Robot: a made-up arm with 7 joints. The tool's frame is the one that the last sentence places.
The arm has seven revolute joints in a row. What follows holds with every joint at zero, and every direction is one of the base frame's.
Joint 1 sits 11.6 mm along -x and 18 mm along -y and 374.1 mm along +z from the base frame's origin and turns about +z.
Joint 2 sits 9.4 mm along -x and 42.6 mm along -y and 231 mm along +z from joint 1 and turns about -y.
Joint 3 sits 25.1 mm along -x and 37.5 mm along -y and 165.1 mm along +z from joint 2 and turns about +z.
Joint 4 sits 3.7 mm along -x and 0.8 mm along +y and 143.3 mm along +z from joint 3 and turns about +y.
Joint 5 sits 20.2 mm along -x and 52.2 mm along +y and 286.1 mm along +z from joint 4 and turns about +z.
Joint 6 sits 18.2 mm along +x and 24.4 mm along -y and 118 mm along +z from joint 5 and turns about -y.
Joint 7 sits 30.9 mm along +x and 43.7 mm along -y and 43.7 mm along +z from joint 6 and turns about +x.
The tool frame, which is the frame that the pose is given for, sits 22.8 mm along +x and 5.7 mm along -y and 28.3 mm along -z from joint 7; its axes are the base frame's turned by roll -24.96, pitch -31.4 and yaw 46.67 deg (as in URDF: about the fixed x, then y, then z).
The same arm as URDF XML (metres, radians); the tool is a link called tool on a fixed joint. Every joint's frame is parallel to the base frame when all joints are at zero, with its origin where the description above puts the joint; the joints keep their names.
<robot name="arm">
<joint name="joint 1" type="continuous"><parent link="base_link"/><child link="link1"/><origin xyz="-0.0116 -0.018 0.3741" rpy="0 0 0"/><axis xyz="0 0 1"/></joint>
<joint name="joint 2" type="continuous"><parent link="link1"/><child link="link2"/><origin xyz="-0.0094 -0.0426 0.231" rpy="0 0 0"/><axis xyz="0 -1 0"/></joint>
<joint name="joint 3" type="continuous"><parent link="link2"/><child link="link3"/><origin xyz="-0.0251 -0.0375 0.1651" rpy="0 0 0"/><axis xyz="0 0 1"/></joint>
<joint name="joint 4" type="continuous"><parent link="link3"/><child link="link4"/><origin xyz="-0.0037 0.0008 0.1433" rpy="0 0 0"/><axis xyz="0 1 0"/></joint>
<joint name="joint 5" type="continuous"><parent link="link4"/><child link="link5"/><origin xyz="-0.0202 0.0522 0.2861" rpy="0 0 0"/><axis xyz="0 0 1"/></joint>
<joint name="joint 6" type="continuous"><parent link="link5"/><child link="link6"/><origin xyz="0.0182 -0.0244 0.118" rpy="0 0 0"/><axis xyz="0 -1 0"/></joint>
<joint name="joint 7" type="continuous"><parent link="link6"/><child link="link7"/><origin xyz="0.0309 -0.0437 0.0437" rpy="0 0 0"/><axis xyz="1 0 0"/></joint>
<joint name="tool_joint" type="fixed"><parent link="link7"/><child link="tool"/><origin xyz="0.0228 -0.0057 -0.0283" rpy="-0.4356 -0.548 0.8145"/></joint>
<link name="base_link"/>
<link name="link1"/>
<link name="link2"/>
<link name="link3"/>
<link name="link4"/>
<link name="link5"/>
<link name="link6"/>
<link name="link7"/>
<link name="tool"/>
</robot>

